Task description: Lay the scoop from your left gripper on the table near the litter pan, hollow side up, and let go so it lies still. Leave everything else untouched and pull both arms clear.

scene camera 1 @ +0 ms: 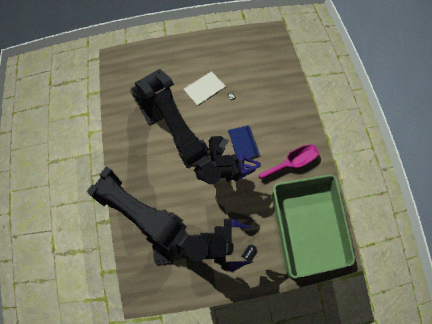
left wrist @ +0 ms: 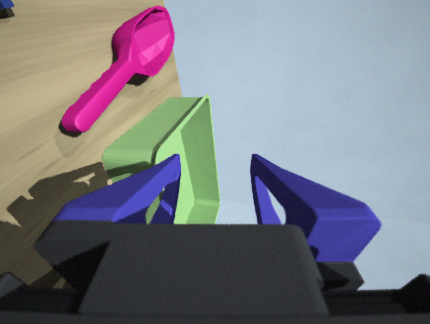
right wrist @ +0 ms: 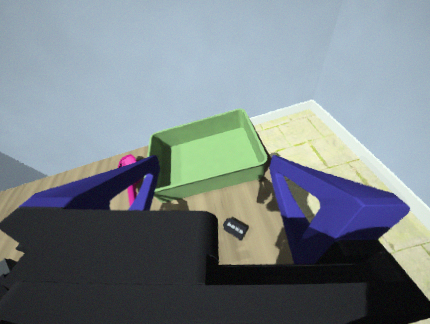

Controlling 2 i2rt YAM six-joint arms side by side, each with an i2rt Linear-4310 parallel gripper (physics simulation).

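Places are measured from the left arm's base along level axes (x right, y ahead, z up), in centimetres.
Pixels of known places: left gripper, fingertip midpoint: (scene camera 1: 257,166) (left wrist: 215,161); right gripper, fingertip midpoint: (scene camera 1: 252,244) (right wrist: 214,161); left arm's base at its link origin: (scene camera 1: 146,103).
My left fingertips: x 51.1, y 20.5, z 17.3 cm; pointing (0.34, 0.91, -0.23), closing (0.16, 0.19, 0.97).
Observation:
Ahead of a thing's pixels: the offset from my left fingertips to its middle. Level surfaces: height alone.
A pink scoop @[dx +0.8, dy +15.5, dz -15.4 cm] (scene camera 1: 303,157) (left wrist: 150,45) (right wrist: 128,161) lies on the wooden table @[dz -17.4 cm] (scene camera 1: 200,45) with its hollow side up, just above the green litter pan @[dx +26.2, dy +9.2, dz -13.2 cm] (scene camera 1: 320,227) (left wrist: 145,131) (right wrist: 215,152) in the scene view. Its handle points toward the left arm. My left gripper (scene camera 1: 259,165) (left wrist: 215,161) is partly open and empty; it is apart from the scoop, near the handle's end in the scene view. My right gripper (scene camera 1: 252,245) (right wrist: 214,161) is wide open and empty, to the left of the pan in the scene view.
A small black block with white marks @[dx +22.2, dy -14.5, dz -16.6 cm] (scene camera 1: 249,251) (right wrist: 235,228) lies by the right gripper's fingers. A dark blue flat box @[dx -15.5, dy +5.2, dz -16.8 cm] (scene camera 1: 243,141) lies above the left gripper in the scene view. A white flat sheet @[dx -45.4, dy +4.1, dz -17.1 cm] (scene camera 1: 204,88) and a tiny light cube @[dx -36.3, dy +11.9, dz -17.2 cm] (scene camera 1: 231,96) lie farther up.

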